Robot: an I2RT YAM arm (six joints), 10 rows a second.
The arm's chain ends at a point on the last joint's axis. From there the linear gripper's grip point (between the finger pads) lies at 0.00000 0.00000 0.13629 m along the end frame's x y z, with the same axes.
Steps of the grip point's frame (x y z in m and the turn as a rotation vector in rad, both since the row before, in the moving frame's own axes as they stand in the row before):
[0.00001 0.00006 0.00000 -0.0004 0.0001 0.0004]
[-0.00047 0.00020 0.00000 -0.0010 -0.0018 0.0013]
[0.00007 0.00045 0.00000 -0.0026 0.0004 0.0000]
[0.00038 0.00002 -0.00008 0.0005 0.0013 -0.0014]
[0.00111 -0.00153 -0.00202 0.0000 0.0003 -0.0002]
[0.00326 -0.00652 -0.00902 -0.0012 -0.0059 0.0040]
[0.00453 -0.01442 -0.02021 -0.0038 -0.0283 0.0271]
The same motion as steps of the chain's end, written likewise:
[0.00000 0.00001 0.00000 -0.0004 0.0001 0.0004]
[-0.00022 0.00006 0.00000 -0.0010 -0.0018 0.0013]
[0.00002 0.00010 0.00000 -0.0026 0.0004 0.0000]
[0.00020 0.00009 -0.00008 0.0005 0.0013 -0.0014]
[0.00107 -0.00153 -0.00202 0.0000 0.0003 -0.0002]
[0.00406 -0.00668 -0.00902 -0.0012 -0.0059 0.0040]
[0.00839 -0.01489 -0.02015 -0.0038 -0.0283 0.0271]

